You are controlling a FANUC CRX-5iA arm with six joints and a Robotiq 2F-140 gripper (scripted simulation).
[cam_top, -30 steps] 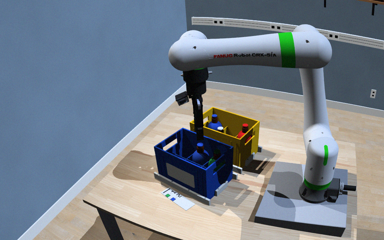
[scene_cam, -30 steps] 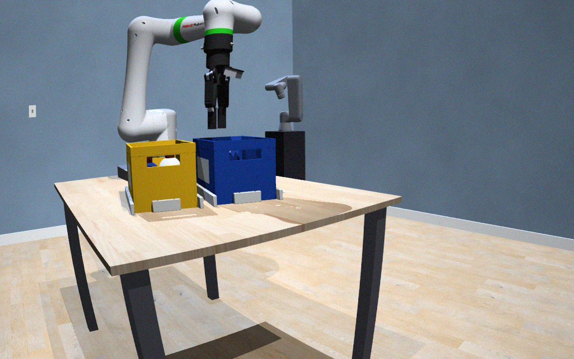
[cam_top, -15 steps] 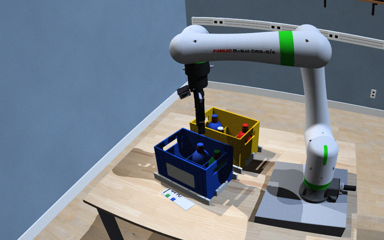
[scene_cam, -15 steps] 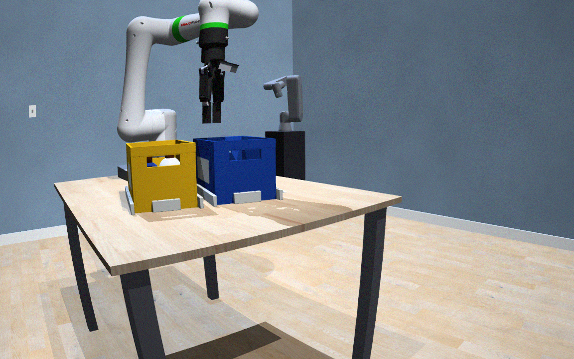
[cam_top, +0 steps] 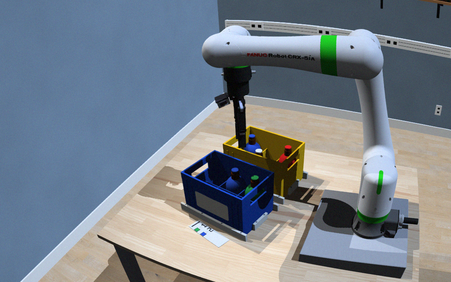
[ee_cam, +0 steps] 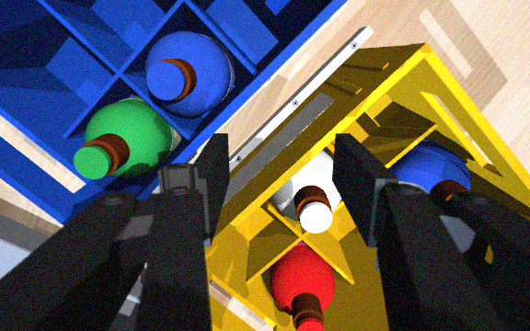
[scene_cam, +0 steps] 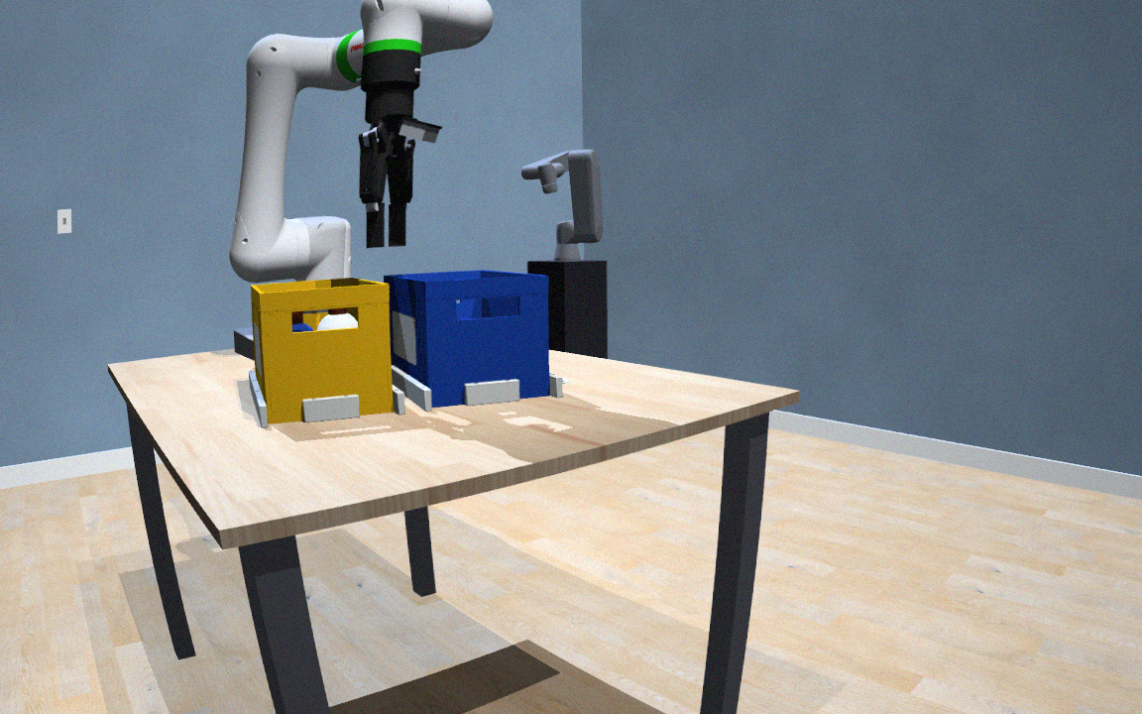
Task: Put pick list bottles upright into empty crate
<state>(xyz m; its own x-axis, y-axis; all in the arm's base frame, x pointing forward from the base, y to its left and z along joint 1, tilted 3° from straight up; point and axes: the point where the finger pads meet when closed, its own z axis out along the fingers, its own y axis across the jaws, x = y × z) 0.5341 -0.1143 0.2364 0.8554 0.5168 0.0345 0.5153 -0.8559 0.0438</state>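
My gripper is now 170 mm above the yellow crate, 110 mm to the left of it and 50 mm past it. The rest, counted from my hand: green-label bottle 170 mm below, 110 mm to the left, 90 mm behind; then blue crate 170 mm below, 130 mm to the left; then white-label bottle 170 mm below, 70 mm to the right, 50 mm behind.
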